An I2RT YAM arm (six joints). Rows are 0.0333 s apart.
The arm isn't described. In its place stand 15 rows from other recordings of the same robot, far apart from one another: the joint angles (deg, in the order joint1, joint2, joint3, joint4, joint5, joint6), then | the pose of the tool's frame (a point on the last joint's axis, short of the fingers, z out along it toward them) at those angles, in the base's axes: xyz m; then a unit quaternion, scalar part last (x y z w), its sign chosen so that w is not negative.
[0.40 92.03 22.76 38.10 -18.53 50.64] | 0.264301 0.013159 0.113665 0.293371 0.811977 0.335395 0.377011
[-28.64 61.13 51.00 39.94 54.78 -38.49] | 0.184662 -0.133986 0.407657 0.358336 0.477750 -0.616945 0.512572
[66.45 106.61 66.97 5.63 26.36 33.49] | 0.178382 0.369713 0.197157 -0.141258 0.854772 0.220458 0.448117
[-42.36 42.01 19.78 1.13 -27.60 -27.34] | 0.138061 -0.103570 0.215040 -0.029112 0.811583 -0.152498 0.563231
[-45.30 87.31 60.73 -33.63 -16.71 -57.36] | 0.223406 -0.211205 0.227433 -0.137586 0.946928 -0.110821 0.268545
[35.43 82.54 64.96 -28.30 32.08 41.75] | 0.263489 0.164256 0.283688 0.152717 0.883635 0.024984 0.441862
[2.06 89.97 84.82 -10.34 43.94 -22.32] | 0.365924 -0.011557 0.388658 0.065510 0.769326 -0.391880 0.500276
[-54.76 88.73 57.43 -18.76 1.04 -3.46] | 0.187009 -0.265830 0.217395 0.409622 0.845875 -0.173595 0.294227
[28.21 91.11 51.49 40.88 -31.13 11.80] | 0.305494 0.184759 0.269732 -0.285990 0.639374 0.411899 0.582881
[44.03 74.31 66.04 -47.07 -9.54 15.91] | 0.184082 0.186159 0.302055 -0.255134 0.916782 0.217054 0.217497
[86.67 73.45 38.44 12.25 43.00 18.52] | 0.040045 0.270266 0.236446 -0.266011 0.755452 0.223830 0.555365
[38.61 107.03 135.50 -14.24 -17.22 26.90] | 0.297217 0.250838 0.562008 -0.179477 0.591937 0.499521 0.606528
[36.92 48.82 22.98 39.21 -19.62 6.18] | 0.150673 0.128164 0.284281 -0.290827 0.553636 0.382235 0.680296
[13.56 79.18 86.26 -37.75 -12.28 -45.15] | 0.289614 0.077640 0.407057 -0.469664 0.727067 -0.044514 0.498806
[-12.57 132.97 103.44 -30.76 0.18 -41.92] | 0.485074 -0.108275 0.142931 -0.244479 0.935147 -0.118717 0.227236
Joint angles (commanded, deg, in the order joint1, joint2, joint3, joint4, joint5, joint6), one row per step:
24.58 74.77 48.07 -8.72 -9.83 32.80
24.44 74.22 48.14 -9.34 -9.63 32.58
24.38 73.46 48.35 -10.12 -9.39 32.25
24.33 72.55 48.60 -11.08 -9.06 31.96
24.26 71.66 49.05 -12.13 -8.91 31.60
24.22 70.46 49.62 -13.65 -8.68 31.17
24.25 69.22 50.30 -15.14 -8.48 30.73
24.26 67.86 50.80 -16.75 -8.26 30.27
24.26 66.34 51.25 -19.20 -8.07 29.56
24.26 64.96 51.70 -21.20 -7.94 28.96
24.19 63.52 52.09 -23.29 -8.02 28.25
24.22 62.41 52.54 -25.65 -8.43 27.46
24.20 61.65 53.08 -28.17 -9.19 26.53
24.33 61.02 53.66 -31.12 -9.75 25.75
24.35 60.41 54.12 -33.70 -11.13 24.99
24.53 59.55 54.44 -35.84 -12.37 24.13
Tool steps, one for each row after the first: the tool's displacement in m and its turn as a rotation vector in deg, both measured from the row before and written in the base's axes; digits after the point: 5 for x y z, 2 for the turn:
-0.00131 -0.00150 0.00197 -0.25 -0.16 -0.18
-0.00187 -0.00133 0.00349 -0.27 -0.39 -0.07
-0.00237 -0.00156 0.00408 -0.28 -0.40 -0.16
-0.00219 -0.00146 0.00500 -0.20 -0.47 0.01
-0.00338 -0.00189 0.00630 -0.31 -0.49 0.01
-0.00364 -0.00162 0.00710 -0.23 -0.65 0.11
-0.00447 -0.00211 0.00626 -0.33 -0.49 0.08
-0.00597 -0.00282 0.00517 -0.78 0.06 0.24
-0.00535 -0.00250 0.00516 -0.55 -0.15 0.23
-0.00578 -0.00288 0.00477 -0.55 -0.07 0.40
-0.00548 -0.00205 0.00331 -0.65 0.46 0.82
-0.00469 -0.00169 0.00223 -0.71 0.86 1.14
-0.00507 -0.00133 0.00132 -0.91 1.36 1.04
-0.00490 -0.00120 0.00117 -0.30 1.37 1.56
-0.00559 -0.00095 0.00188 -0.18 0.78 1.67

